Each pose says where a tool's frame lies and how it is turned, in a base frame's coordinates. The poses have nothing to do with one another.
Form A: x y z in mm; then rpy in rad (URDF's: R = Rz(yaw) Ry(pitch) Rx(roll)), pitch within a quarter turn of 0, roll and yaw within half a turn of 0.
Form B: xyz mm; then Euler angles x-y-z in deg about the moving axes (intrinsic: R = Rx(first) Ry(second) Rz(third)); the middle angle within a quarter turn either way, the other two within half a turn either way. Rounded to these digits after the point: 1 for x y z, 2 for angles.
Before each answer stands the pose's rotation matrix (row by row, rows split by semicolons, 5 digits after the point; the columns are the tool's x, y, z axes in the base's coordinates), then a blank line. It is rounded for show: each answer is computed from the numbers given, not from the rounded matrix.
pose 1, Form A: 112.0 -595.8 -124.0 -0.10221 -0.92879 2.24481
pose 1, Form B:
-0.37373 -0.82825 0.41753; 0.46786 -0.55702 -0.68617; 0.80090 -0.06110 0.59568

112.0 -595.8 -124.0 49.04 24.68 114.29
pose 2, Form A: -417.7 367.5 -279.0 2.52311 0.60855 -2.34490
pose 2, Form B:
-0.57358 -0.81431 -0.08897; -0.58668 0.33257 0.73838; -0.57168 0.47571 -0.66849

-417.7 367.5 -279.0 -132.16 -5.10 125.16
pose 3, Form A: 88.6 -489.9 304.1 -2.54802 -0.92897 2.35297
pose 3, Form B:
-0.42195 0.27227 -0.86477; 0.42468 0.90208 0.07680; 0.80100 -0.33485 -0.49626

88.6 -489.9 304.1 -171.20 -59.86 -147.17
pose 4, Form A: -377.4 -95.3 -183.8 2.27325 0.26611 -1.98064
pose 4, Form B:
-0.38444 -0.67257 -0.63235; -0.88490 0.07335 0.45997; -0.26298 0.73639 -0.62335

-377.4 -95.3 -183.8 -143.58 -39.22 119.75
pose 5, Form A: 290.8 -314.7 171.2 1.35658 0.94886 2.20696
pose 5, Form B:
-0.34614 -0.64283 0.68335; 0.46864 0.51252 0.71951; -0.81275 0.56929 0.12385

290.8 -314.7 171.2 -80.23 43.11 118.30
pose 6, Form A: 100.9 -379.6 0.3 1.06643 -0.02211 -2.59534
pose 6, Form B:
-0.85427 0.26758 -0.44567; -0.51936 -0.40287 0.75363; 0.02211 0.87527 0.48313

100.9 -379.6 0.3 -57.34 -26.47 -162.61
